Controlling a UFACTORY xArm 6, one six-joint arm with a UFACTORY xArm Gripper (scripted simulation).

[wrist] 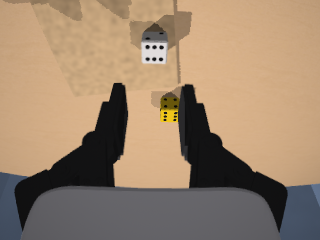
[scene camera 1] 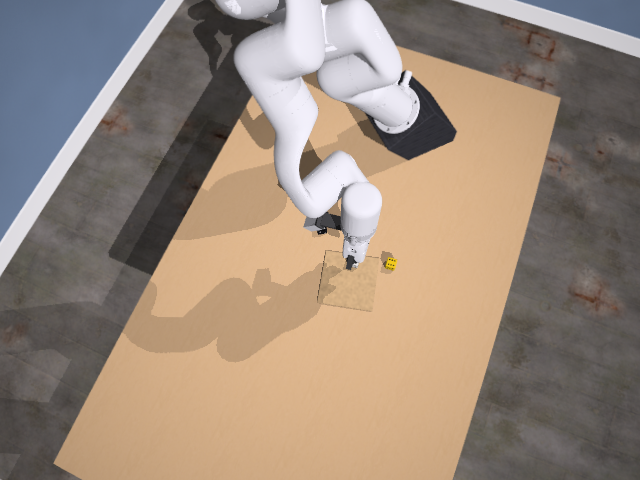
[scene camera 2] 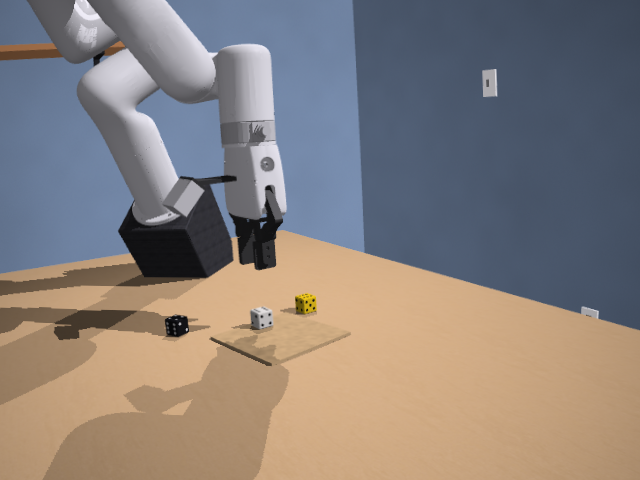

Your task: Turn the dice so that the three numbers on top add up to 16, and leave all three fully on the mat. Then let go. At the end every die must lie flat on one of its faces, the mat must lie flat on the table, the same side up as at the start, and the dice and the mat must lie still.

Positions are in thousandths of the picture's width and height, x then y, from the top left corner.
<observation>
In view: my gripper (scene camera 2: 402, 553), a tan mat (wrist: 292, 219) and a white die (wrist: 483, 190).
My gripper shows as well in the wrist view (wrist: 480, 415) and in scene camera 1 (scene camera 1: 555, 524).
</observation>
